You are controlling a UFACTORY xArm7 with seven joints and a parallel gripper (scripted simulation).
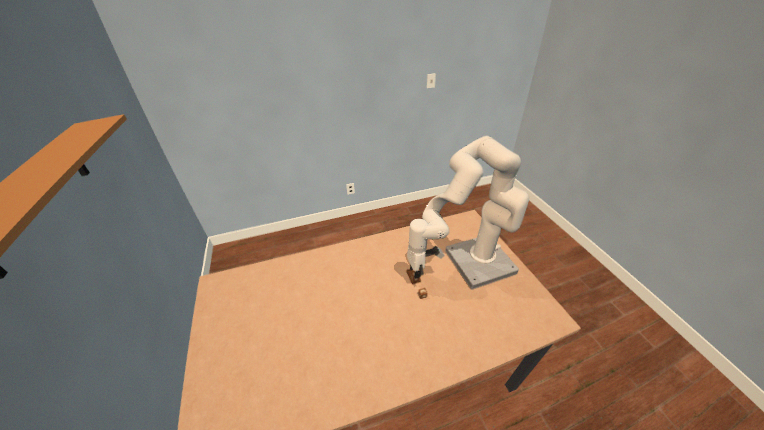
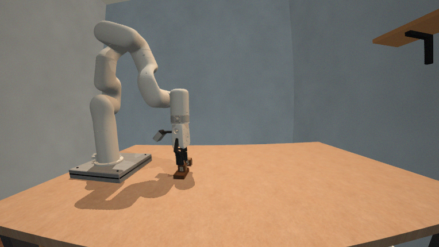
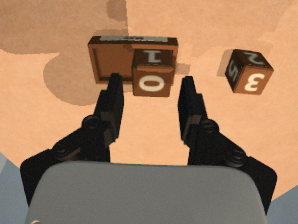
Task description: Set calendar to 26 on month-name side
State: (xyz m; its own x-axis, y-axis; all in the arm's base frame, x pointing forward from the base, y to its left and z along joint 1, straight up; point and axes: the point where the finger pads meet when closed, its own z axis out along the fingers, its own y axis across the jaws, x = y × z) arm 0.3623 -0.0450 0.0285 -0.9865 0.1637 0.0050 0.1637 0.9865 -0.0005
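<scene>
My hand is 4 cm above the brown cube. From my hand the other things lie so: brown tray (2 cm to the right, 6 cm below).
</scene>
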